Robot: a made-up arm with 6 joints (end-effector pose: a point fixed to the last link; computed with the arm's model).
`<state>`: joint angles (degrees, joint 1 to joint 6).
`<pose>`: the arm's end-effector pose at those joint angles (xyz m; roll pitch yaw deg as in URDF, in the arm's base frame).
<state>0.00 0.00 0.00 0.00 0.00 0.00</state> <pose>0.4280 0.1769 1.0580 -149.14 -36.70 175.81</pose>
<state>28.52 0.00 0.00 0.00 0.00 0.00</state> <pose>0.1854 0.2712 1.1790 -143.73 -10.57 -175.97</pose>
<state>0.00 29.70 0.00 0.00 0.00 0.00</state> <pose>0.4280 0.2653 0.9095 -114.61 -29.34 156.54</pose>
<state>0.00 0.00 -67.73 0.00 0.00 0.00</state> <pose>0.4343 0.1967 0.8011 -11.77 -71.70 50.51</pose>
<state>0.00 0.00 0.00 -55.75 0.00 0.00</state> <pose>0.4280 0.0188 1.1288 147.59 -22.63 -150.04</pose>
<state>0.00 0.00 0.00 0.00 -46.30 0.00</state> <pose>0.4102 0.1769 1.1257 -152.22 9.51 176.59</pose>
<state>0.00 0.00 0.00 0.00 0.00 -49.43</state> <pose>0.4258 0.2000 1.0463 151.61 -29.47 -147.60</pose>
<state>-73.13 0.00 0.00 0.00 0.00 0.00</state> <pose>0.5274 -0.0907 0.4252 2.08 -74.09 -1.17</pose>
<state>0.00 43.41 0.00 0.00 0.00 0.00</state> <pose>0.4280 0.2780 0.8300 -100.93 -23.19 150.46</pose>
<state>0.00 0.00 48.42 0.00 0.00 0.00</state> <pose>0.2680 0.1366 1.1517 -162.56 9.92 175.58</pose>
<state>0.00 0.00 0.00 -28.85 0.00 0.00</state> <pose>0.4280 0.1037 1.1143 175.62 -33.48 -163.49</pose>
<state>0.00 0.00 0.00 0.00 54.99 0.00</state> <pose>0.3799 0.1769 0.9915 -33.98 -86.21 62.38</pose>
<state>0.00 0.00 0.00 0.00 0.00 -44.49</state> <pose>0.4261 0.1974 1.0466 156.82 -31.51 -150.44</pose>
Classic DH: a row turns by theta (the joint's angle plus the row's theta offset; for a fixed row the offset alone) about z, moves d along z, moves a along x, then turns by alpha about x. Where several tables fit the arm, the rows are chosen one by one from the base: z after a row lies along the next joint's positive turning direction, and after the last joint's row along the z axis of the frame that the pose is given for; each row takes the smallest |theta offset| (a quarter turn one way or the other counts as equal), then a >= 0, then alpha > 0; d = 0 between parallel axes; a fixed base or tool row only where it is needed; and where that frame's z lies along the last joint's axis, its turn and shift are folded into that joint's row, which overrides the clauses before.
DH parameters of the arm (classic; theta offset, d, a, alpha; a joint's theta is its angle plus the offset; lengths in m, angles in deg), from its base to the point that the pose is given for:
base (fixed): -10.92 0.6857 0.0037 68.92
joint 1: -86.03 0.1039 -0.1009 79.82
joint 2: -25.56 -0.3026 -0.0898 -101.79
joint 3: 0 -0.101 -0.0304 101.79
joint 4: 4.12 -0.0728 -0.127 90
joint 5: -2.23 0.1603 -0.0031 -96.57
joint 6: -58.7 -0.1087 -0.0106 -51.25
tool (fixed): -101.58 0.0375 0 0

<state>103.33 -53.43 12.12 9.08 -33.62 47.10</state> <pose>-0.5442 -0.0574 1.0409 134.29 85.85 129.12</pose>
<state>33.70 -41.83 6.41 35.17 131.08 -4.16</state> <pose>0.0229 0.1340 1.1310 24.63 -46.38 11.64</pose>
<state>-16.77 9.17 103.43 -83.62 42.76 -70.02</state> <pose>0.1110 -0.0594 0.9423 167.42 29.15 -51.63</pose>
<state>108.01 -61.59 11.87 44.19 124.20 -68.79</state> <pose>-0.4529 0.0618 0.8419 141.66 -61.07 -119.21</pose>
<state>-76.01 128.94 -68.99 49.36 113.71 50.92</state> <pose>-0.0436 -0.1845 0.4869 -175.76 5.99 -127.78</pose>
